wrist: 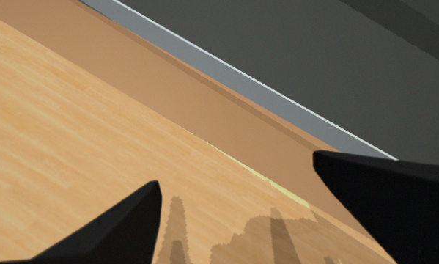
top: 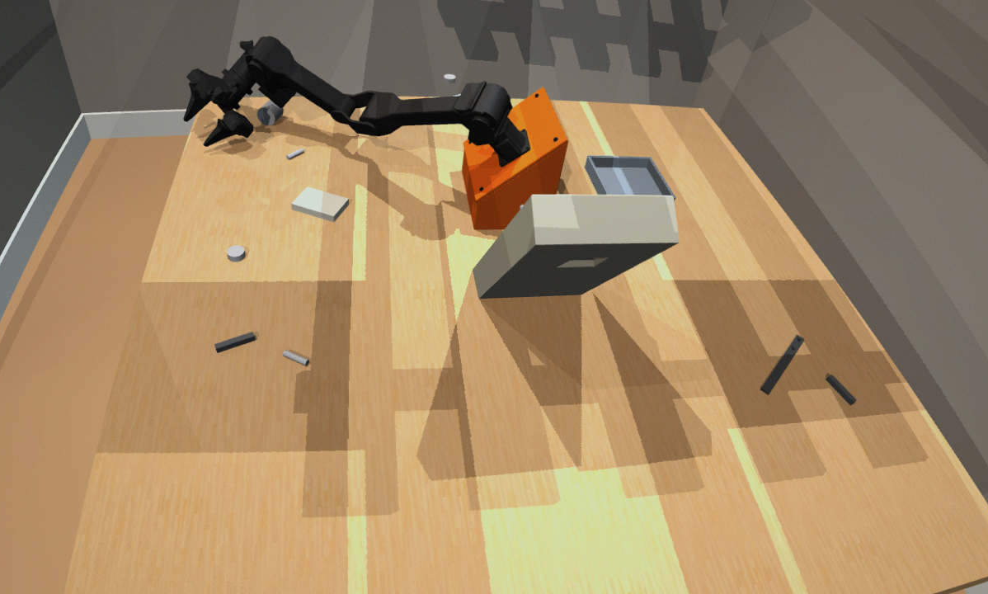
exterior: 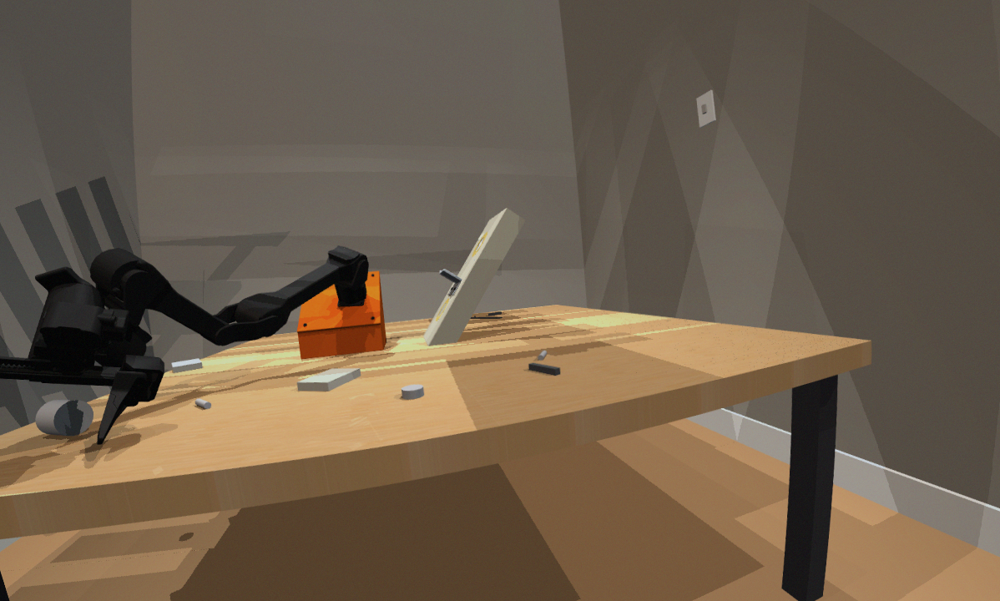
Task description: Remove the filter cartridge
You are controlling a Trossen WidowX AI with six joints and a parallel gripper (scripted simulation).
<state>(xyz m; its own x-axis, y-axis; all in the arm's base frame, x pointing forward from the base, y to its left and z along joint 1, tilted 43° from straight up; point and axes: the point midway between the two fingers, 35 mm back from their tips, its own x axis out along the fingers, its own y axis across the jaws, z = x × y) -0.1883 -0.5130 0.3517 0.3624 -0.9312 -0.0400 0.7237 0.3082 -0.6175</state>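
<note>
Now: the round filter cartridge 670 mm to the left of my gripper tip, 540 mm ahead of it and 200 mm above it. Round my gripper tip: beige service panel (660 mm to the left, 500 mm ahead, 130 mm above); then grey tray (920 mm to the left, 90 mm ahead, 30 mm below).
</note>
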